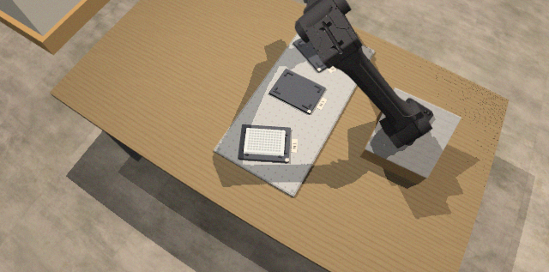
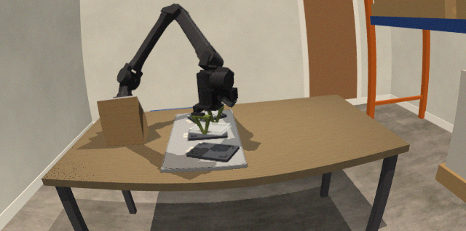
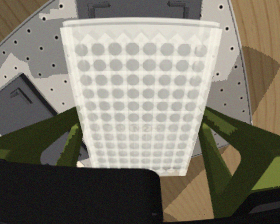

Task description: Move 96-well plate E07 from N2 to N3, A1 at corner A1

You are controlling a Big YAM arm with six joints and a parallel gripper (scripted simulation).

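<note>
Now: the dark landing nest N3 30 mm behind my hand, 200 mm to the left of it and 100 mm below it. Also, from my hand: N2 label (90 mm behind, 40 mm to the left, 100 mm below); dark plate nest N2 (100 mm below).
</note>
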